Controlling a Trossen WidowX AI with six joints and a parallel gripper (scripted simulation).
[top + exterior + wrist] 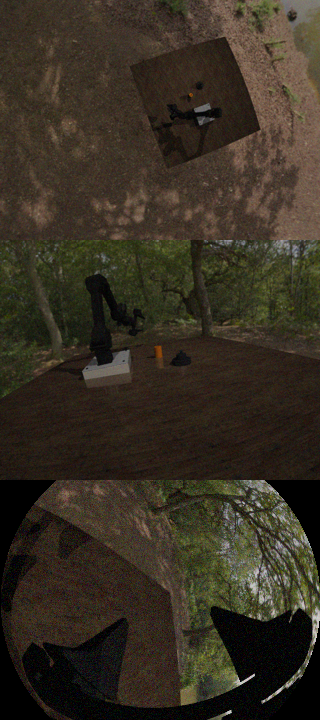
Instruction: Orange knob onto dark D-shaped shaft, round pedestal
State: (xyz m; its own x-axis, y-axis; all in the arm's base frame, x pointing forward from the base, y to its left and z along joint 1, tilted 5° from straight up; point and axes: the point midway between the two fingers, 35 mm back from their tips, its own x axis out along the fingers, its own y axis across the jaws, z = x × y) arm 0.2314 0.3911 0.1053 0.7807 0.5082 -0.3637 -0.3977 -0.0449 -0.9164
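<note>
My gripper tip is now 310 mm to the left of the orange knob, 150 mm above it and 20 mm short of it. Also, from my gripper tip: dark round pedestal: 480 mm to the right, 150 mm below, 80 mm ahead.
</note>
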